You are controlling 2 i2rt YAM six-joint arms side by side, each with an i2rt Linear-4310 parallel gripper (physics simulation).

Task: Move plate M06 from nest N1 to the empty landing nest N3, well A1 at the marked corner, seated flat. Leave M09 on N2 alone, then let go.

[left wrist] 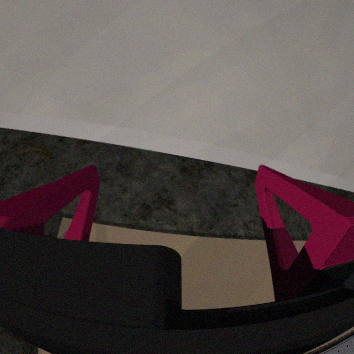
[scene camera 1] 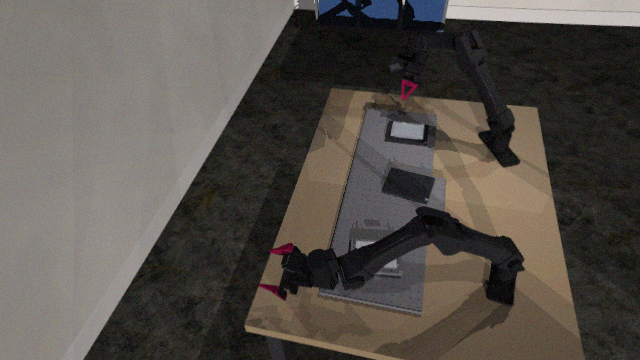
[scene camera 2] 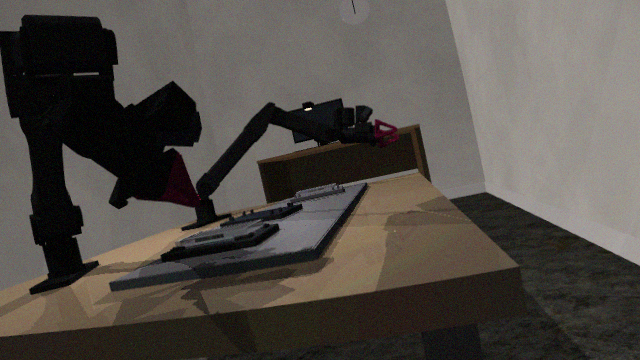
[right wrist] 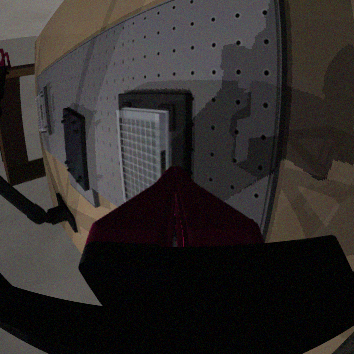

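Note:
A pale plate [scene camera 1: 407,130] [scene camera 2: 225,232] [right wrist: 142,150] sits on a black nest [scene camera 1: 388,132] [right wrist: 183,125] at the board's far end in scene camera 1. The middle nest [scene camera 1: 407,185] [scene camera 2: 262,214] [right wrist: 75,150] is dark and holds no plate. Another pale plate [scene camera 1: 390,263] is at the near end, partly hidden by the left arm. Plate and nest labels are unreadable. My right gripper [scene camera 1: 407,96] [scene camera 2: 199,204] [right wrist: 174,175] is shut and empty, above and beyond the far-end plate in scene camera 1. My left gripper [scene camera 1: 265,268] [scene camera 2: 392,136] [left wrist: 176,173] is open and empty, over the table's left edge.
The grey perforated board [scene camera 1: 365,175] [scene camera 2: 310,225] [right wrist: 210,30] carries the nests on the wooden table [scene camera 1: 315,195] [scene camera 2: 400,245]. The left arm [scene camera 1: 390,250] reaches across the board's near end. A brown cabinet [scene camera 2: 422,150] and a monitor stand behind the table in scene camera 2.

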